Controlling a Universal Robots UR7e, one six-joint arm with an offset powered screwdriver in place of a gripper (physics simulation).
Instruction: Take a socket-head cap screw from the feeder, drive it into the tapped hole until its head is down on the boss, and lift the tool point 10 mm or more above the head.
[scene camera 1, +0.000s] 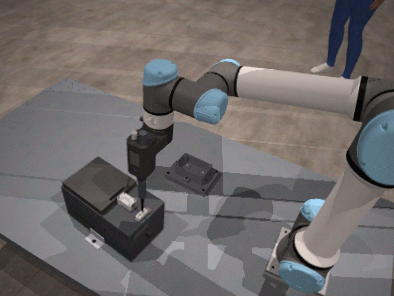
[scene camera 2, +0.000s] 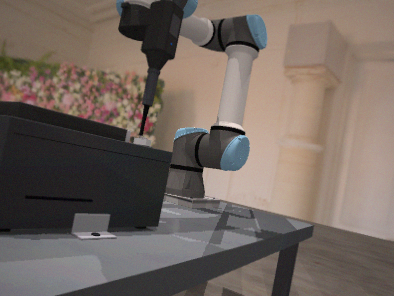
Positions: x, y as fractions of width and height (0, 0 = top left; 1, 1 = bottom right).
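Black screw feeder (scene camera 1: 0.31, 0.74) at 1.01 m from the lens; dark feeder lid (scene camera 1: 0.24, 0.62) at 1.07 m from the lens.
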